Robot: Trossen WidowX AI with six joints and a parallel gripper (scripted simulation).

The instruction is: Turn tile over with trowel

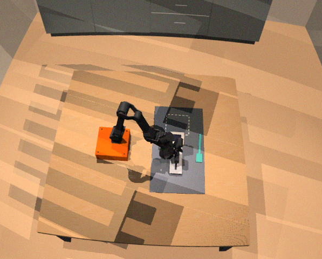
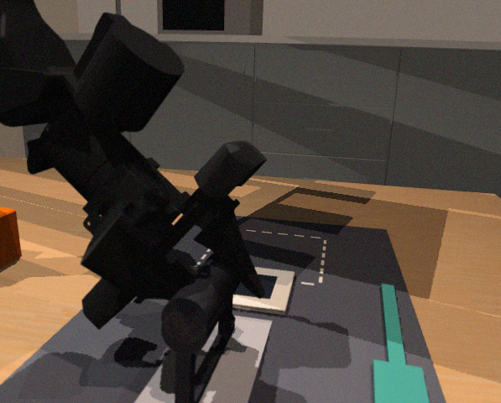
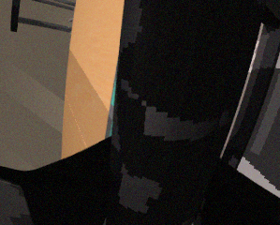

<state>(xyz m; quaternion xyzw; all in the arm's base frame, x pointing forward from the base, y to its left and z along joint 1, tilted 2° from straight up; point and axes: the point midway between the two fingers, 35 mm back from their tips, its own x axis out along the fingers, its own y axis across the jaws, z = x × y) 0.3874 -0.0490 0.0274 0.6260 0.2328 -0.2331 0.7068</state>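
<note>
Right now my gripper tip is 80 mm above the grey mat, 70 mm to the right of it and 10 mm past it. The rest, counted from my gripper tip: teal flat tool 120 mm ahead, 50 mm to the left, 50 mm below; tile 130 mm to the left, 50 mm below, 30 mm behind.
</note>
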